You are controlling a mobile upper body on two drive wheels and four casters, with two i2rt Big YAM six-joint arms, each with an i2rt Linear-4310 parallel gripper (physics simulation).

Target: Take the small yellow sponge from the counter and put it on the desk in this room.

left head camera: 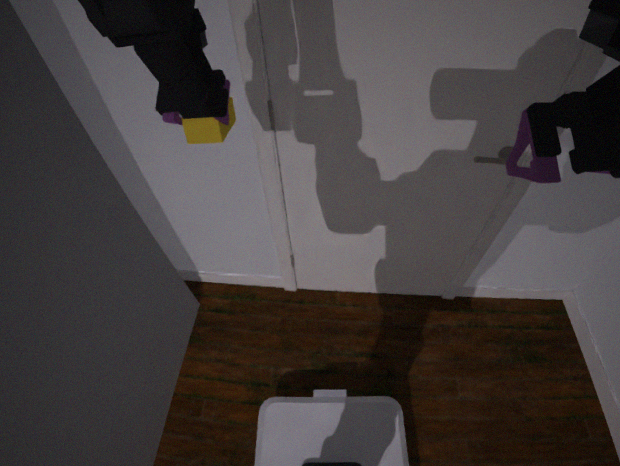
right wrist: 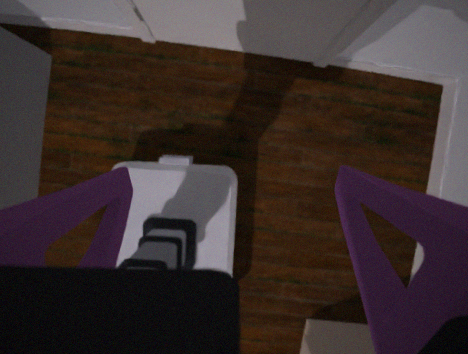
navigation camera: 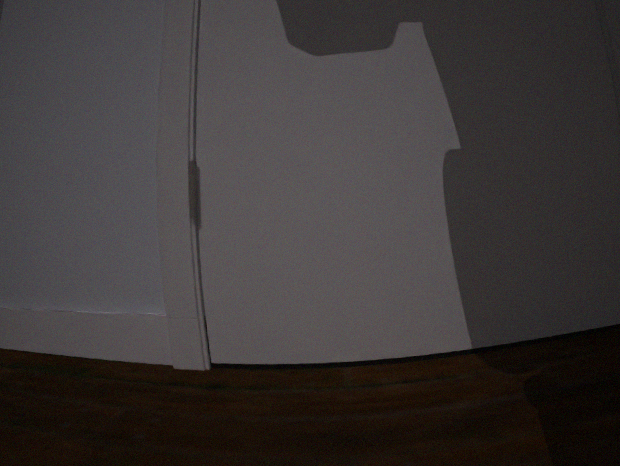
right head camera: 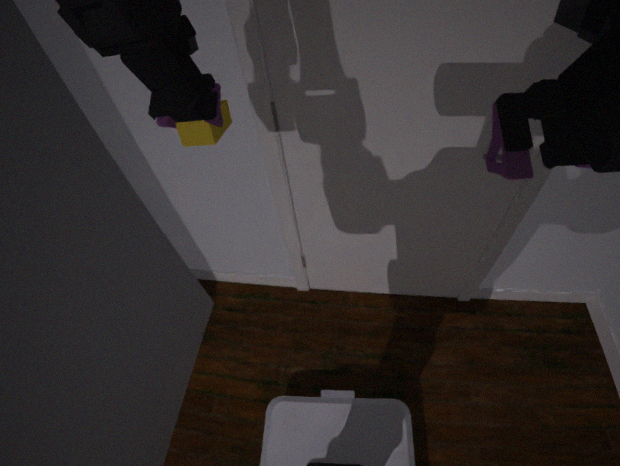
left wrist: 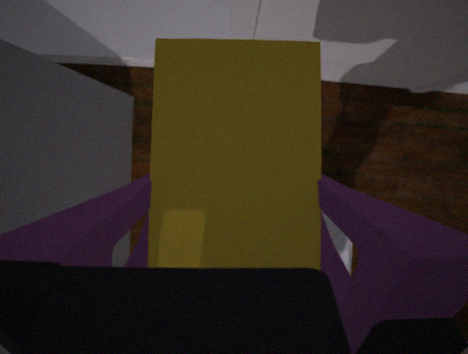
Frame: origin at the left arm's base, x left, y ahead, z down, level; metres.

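Seen in the pictures: left gripper, fingertip midpoint: [left head camera: 211,122] [right head camera: 206,125] [left wrist: 234,177]; right gripper, fingertip midpoint: [left head camera: 547,167] [right wrist: 233,178] [right head camera: 532,162].
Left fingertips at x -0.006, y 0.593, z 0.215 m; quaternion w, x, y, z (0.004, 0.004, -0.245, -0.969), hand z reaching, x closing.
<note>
Offsets run from my left fingertips to a thing's top centre. "spot": to the spot under its first point.
The small yellow sponge @(dx +0.000, dy +0.002, dz -0.037 m) [left head camera: 204,131] [right head camera: 196,134] [left wrist: 236,125] is a block held between the purple fingers of my left gripper, high above the floor at the upper left of both head views. My left gripper [left wrist: 234,177] is shut on it, one finger against each side. My right gripper [right wrist: 233,178] is open and empty, at the right of both head views; its fingers stand wide apart in the right wrist view. The desk and the counter top do not show in these views.
A closed white door @(spot: dx -0.279, dy +0.296, dz +0.894 m) [left head camera: 340,260] [right head camera: 350,260] [navigation camera: 320,210] with a lever handle @(spot: dx -0.685, dy +0.217, dz +0.264 m) [left head camera: 488,159] stands close in front, my shadow on it. A tall grey panel @(spot: dx +0.479, dy -0.077, dz +0.431 m) [left head camera: 90,280] [right head camera: 100,300] is at the left. A white wall [right wrist: 452,150] is at the right. My white base [left head camera: 300,425] [right head camera: 305,425] shows below.
</note>
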